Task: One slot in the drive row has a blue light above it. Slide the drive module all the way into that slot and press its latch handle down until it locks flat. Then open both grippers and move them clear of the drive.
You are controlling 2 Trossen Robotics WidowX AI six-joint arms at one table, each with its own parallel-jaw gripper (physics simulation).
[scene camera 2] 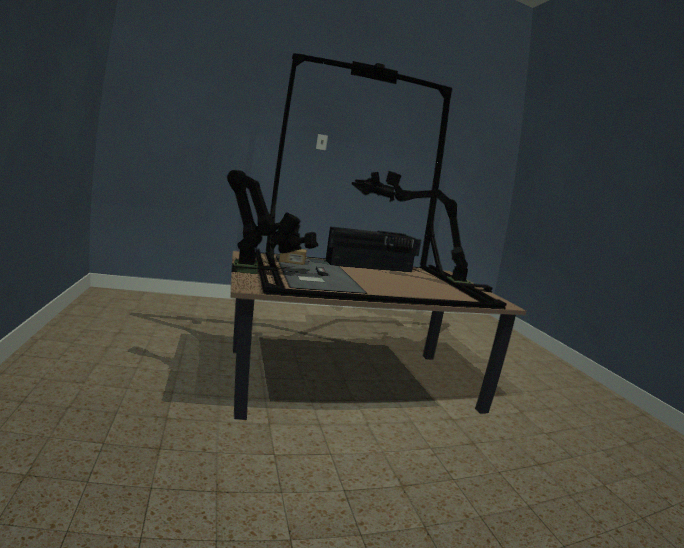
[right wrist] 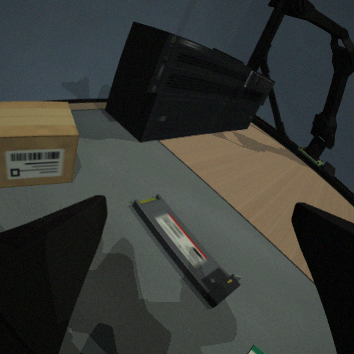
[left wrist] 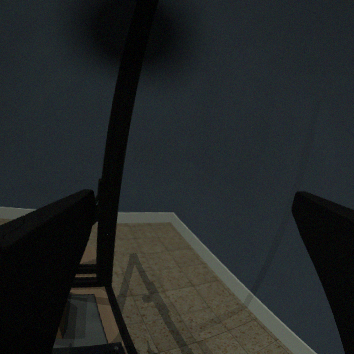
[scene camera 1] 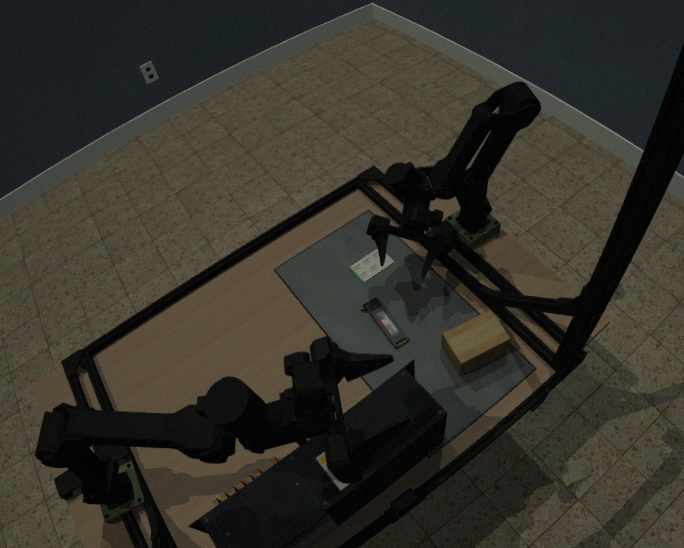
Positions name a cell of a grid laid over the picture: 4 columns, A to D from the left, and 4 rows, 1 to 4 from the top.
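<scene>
There is a grey mat (scene camera 1: C3), and I can find it in scene camera 2 (scene camera 2: B3), in the left wrist view (left wrist: A4) and in the right wrist view (right wrist: B4) as well. My right gripper (scene camera 1: C2) appears in the right wrist view (right wrist: C3) too. As for my left gripper (scene camera 1: C3), it is open and holds nothing, and the left wrist view (left wrist: C3) also has it.
</scene>
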